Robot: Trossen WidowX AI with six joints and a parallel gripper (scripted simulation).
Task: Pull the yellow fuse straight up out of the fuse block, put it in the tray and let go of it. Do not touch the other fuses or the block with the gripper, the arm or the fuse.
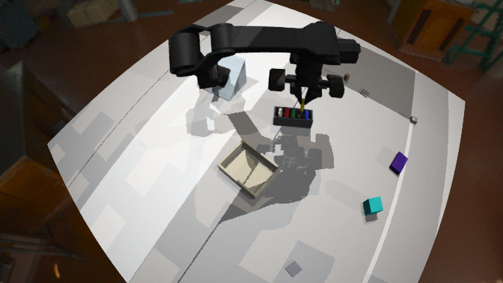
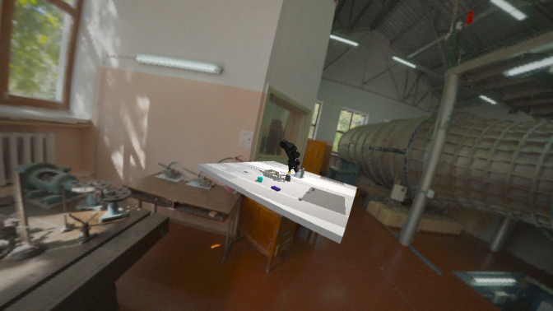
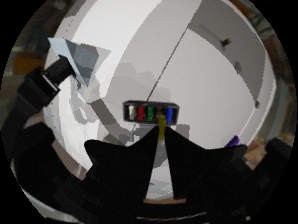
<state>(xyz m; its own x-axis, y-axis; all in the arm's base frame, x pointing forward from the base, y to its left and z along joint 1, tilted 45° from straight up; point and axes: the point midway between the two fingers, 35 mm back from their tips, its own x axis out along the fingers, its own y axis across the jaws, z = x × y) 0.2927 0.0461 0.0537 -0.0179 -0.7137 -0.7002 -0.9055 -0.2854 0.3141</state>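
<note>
My gripper tip is 21 cm to the left of the tray, 9 cm above it and 4 cm past it. The rest, counted from my gripper tip: blue fuse 7 cm below, 2 cm ahead, 1 cm to the left; brown cube 28 cm to the left, 8 cm below, 8 cm ahead; yellow fuse 1 cm below.
</note>
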